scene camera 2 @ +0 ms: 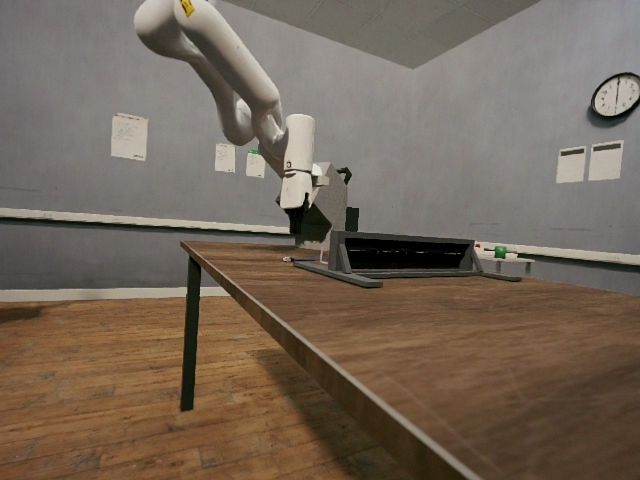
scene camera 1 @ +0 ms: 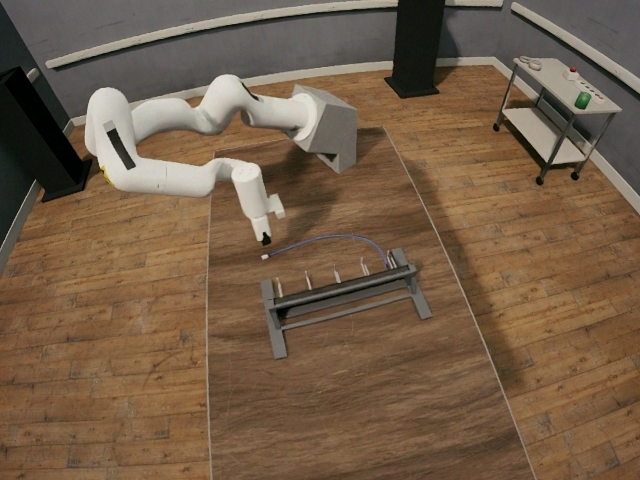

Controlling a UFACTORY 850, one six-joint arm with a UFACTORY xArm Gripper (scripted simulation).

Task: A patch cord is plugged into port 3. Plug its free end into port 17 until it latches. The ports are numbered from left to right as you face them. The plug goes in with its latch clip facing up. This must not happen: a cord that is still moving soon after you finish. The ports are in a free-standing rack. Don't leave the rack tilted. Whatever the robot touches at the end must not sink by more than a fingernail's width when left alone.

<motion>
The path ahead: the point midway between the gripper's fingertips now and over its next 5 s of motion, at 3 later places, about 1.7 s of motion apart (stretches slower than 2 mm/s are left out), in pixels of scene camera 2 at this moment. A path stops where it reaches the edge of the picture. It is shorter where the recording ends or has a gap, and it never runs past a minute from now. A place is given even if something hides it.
My gripper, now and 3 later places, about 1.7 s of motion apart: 295, 233; 292, 244; 291, 257; 291, 261
</motion>
